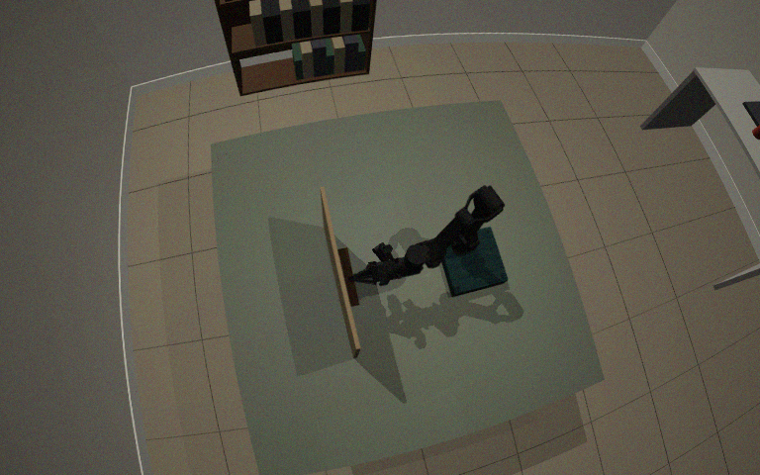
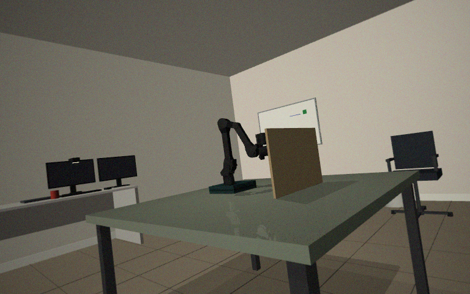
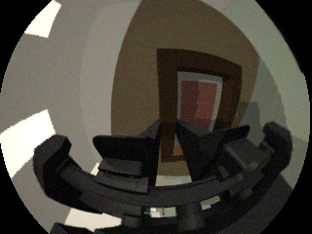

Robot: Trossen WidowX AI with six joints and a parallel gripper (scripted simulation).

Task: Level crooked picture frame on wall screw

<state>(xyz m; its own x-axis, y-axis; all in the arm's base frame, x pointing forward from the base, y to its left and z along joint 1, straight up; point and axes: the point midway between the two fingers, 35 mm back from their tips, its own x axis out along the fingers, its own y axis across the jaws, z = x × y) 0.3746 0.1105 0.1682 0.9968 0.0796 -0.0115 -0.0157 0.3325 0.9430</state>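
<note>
My gripper tip is 5 cm above the brown picture frame, 2 cm to the left of it and 1 cm short of it. From my gripper tip the other things lie so: tan wall board: 6 cm below, 2 cm to the right, 2 cm ahead.
</note>
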